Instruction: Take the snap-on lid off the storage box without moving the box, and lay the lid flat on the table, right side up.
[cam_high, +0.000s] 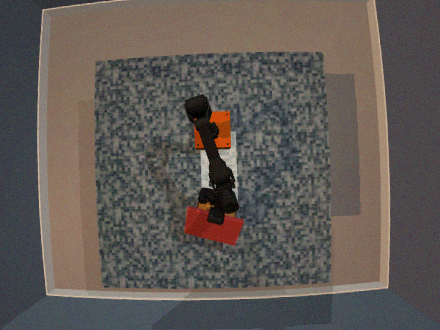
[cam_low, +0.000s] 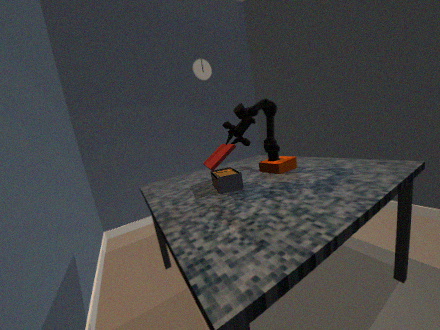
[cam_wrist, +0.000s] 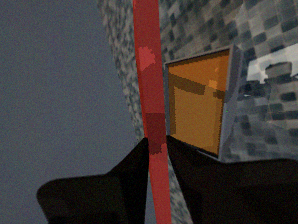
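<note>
Now: gripper tip 70 mm short of the lid, 10 mm to the left of it and 40 mm above it. Round my gripper tip: storage box 40 mm ahead, 190 mm below.
</note>
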